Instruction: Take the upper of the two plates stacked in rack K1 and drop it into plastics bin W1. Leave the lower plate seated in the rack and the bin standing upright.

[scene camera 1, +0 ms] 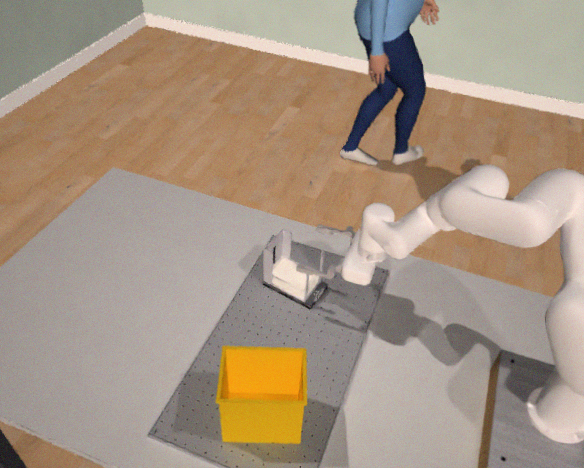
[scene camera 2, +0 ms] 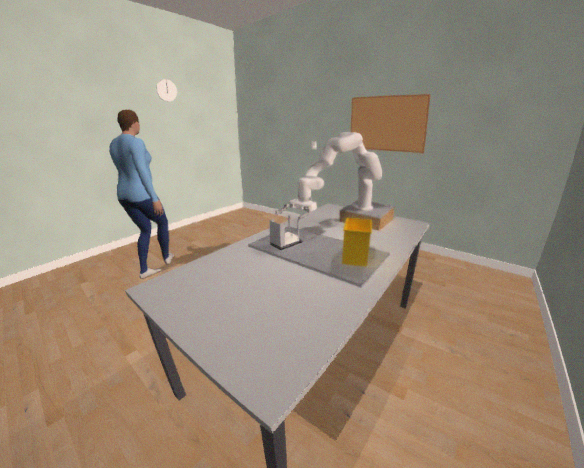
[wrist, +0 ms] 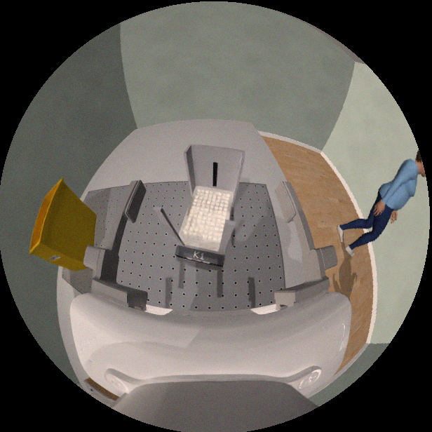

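Pixels of known places: end effector, tool point: point(scene camera 1: 315, 249) point(scene camera 2: 289, 214); arm's base, origin of the base link: point(scene camera 1: 557, 415) point(scene camera 2: 364, 208).
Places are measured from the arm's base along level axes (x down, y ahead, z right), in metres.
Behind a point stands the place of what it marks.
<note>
Rack K1 point(scene camera 1: 284, 244) {x -0.009, y 0.698, z 0.327 m} point(scene camera 2: 276, 234) {x 0.002, y 0.725, z 0.277 m} point(wrist: 200, 167) stands on the perforated board, with a tall slotted wall and thin posts. The white upper plate point(scene camera 1: 290, 270) {x 0.039, y 0.666, z 0.279 m} point(wrist: 207, 215) lies flat in it on the lower plate point(scene camera 1: 292, 288) {x 0.042, y 0.645, z 0.219 m}, which the upper plate hides in the wrist view. My gripper point(scene camera 1: 309, 249) {x -0.077, y 0.601, z 0.267 m} point(scene camera 2: 288, 219) {x -0.077, y 0.601, z 0.267 m} point(wrist: 210, 201) is open and empty. Its fingers are spread wide, one to each side of the rack in the wrist view, and appear above the plates, apart from them. The yellow bin W1 point(scene camera 1: 261, 421) {x -0.011, y 0.608, z -0.195 m} point(scene camera 2: 356, 248) {x -0.006, y 0.704, z -0.161 m} point(wrist: 72, 227) stands upright at the board's other end.
The dark perforated board point(scene camera 1: 272, 325) {x 0.084, y 0.671, z 0.115 m} point(scene camera 2: 320, 255) {x 0.084, y 0.689, z 0.030 m} point(wrist: 150, 260) lies on the grey table point(scene camera 1: 125, 300) {x 0.097, y 1.086, z 0.094 m} point(scene camera 2: 260, 320) {x 0.097, y 1.232, z 0.008 m}. The arm's base stands on a wood-edged block point(scene camera 2: 382, 218) {x 0.022, y 0.103, z -0.158 m}. A person point(scene camera 1: 395, 60) point(scene camera 2: 132, 170) point(wrist: 400, 192) in blue stands on the floor beyond the table.
</note>
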